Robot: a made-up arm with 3 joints. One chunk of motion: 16 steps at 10 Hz.
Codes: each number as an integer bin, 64 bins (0 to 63) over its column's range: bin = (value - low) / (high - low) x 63, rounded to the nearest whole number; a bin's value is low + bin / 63 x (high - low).
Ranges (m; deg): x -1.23..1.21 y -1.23..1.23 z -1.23..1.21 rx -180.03..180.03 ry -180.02..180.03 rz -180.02..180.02
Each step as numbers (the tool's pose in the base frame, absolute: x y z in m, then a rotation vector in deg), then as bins.
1 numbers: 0.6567 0.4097 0.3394 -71.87 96.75 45.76
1 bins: 49 42 41 19 48 40
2 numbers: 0.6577 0.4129 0.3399 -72.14 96.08 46.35
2 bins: 49 42 41 19 48 40
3 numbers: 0.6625 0.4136 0.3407 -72.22 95.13 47.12
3 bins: 49 42 41 19 48 40
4 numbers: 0.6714 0.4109 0.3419 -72.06 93.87 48.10
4 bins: 49 42 41 19 48 40
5 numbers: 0.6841 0.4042 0.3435 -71.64 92.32 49.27
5 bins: 49 42 41 19 48 40
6 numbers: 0.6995 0.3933 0.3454 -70.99 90.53 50.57
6 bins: 50 42 41 19 47 40
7 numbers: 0.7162 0.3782 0.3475 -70.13 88.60 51.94
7 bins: 50 41 41 19 47 41
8 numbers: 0.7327 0.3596 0.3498 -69.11 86.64 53.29
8 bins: 51 41 41 19 47 41
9 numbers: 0.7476 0.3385 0.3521 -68.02 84.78 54.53
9 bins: 51 40 41 20 46 41
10 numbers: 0.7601 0.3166 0.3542 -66.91 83.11 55.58
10 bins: 51 40 41 20 46 41
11 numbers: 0.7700 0.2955 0.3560 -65.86 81.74 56.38
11 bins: 52 39 41 20 46 41
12 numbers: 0.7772 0.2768 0.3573 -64.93 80.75 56.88
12 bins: 52 39 41 20 46 41
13 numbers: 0.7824 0.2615 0.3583 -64.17 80.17 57.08
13 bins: 52 38 41 20 46 41
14 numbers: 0.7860 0.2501 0.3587 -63.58 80.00 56.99
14 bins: 52 38 41 20 45 41
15 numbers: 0.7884 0.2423 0.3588 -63.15 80.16 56.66
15 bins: 52 38 41 20 46 41
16 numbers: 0.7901 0.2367 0.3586 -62.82 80.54 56.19
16 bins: 52 38 41 21 46 41
